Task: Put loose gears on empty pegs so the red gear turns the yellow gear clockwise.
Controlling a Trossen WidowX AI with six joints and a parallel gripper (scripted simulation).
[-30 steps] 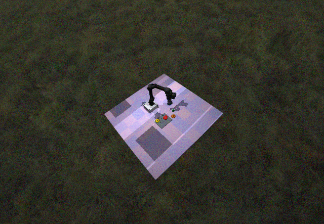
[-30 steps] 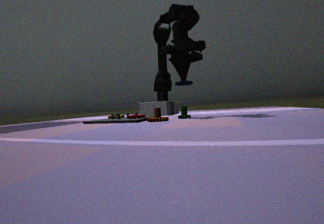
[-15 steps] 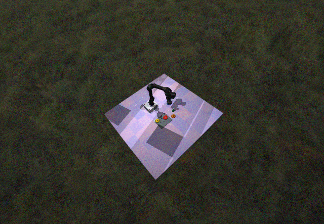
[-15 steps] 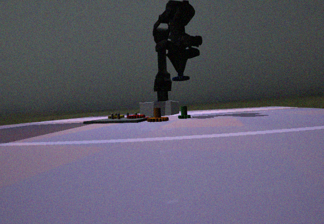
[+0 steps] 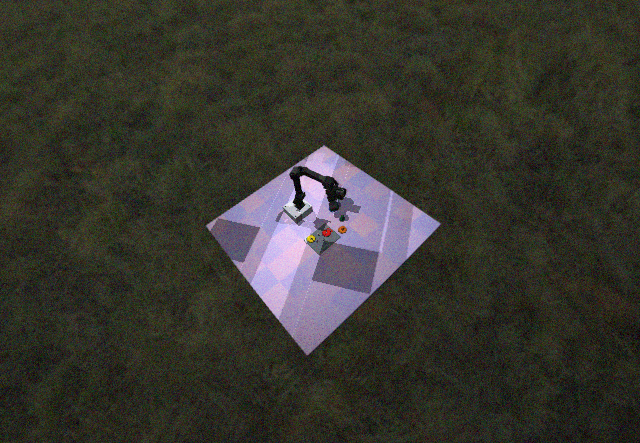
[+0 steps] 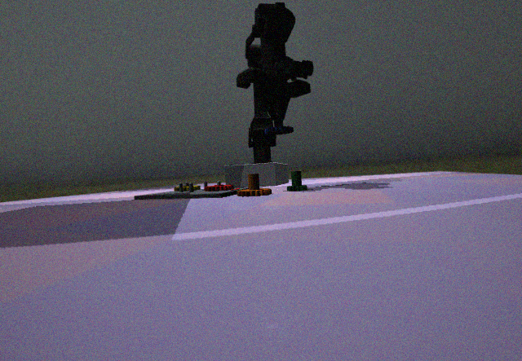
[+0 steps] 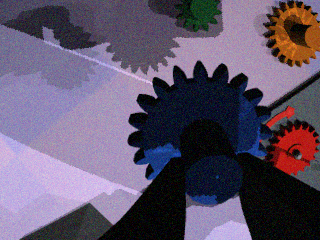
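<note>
Now: gripper tip 19 cm to the left of the grey board, 16 cm above it and 4 cm short of it. Also, from my gripper tip: green gear (14 cm below, 5 cm ahead, 4 cm to the left); then orange gear (14 cm below, 11 cm ahead, 4 cm to the right); then blue gear (1 cm below).
</note>
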